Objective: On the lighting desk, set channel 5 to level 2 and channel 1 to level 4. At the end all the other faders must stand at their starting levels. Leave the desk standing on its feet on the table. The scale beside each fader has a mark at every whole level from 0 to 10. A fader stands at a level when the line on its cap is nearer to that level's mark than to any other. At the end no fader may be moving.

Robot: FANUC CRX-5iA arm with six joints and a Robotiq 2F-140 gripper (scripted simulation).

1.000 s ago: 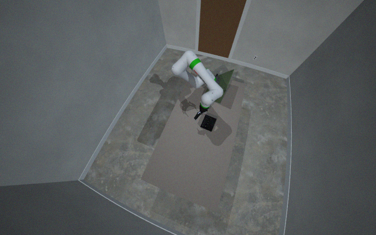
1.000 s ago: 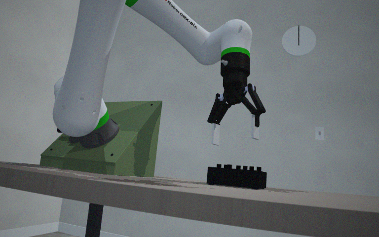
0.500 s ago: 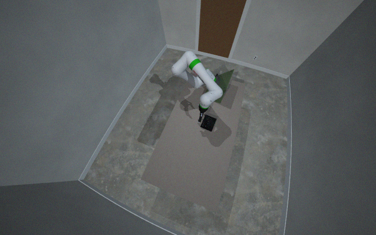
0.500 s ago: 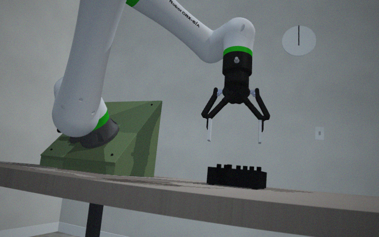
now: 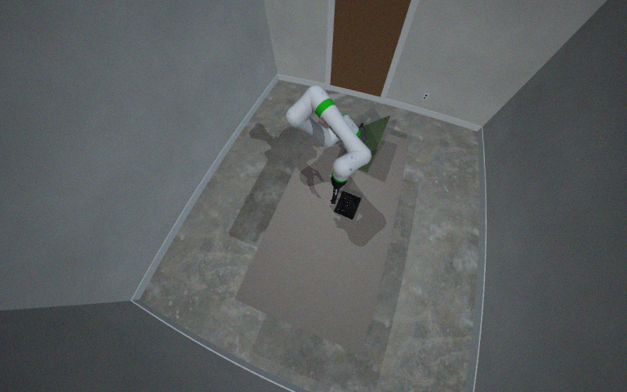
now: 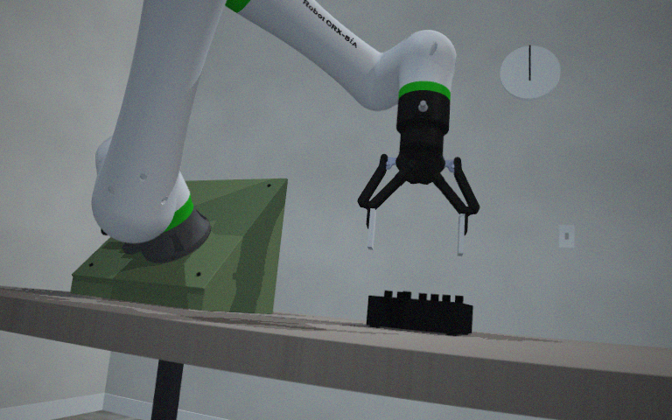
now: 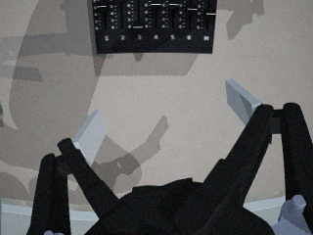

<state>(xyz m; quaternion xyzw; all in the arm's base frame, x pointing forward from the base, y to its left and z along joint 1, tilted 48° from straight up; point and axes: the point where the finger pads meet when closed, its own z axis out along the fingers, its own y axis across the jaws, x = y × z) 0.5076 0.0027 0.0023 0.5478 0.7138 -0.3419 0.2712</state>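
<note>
Now: hand 10 cm to the right of the fader, 8 cm above it and 7 cm past it.
</note>
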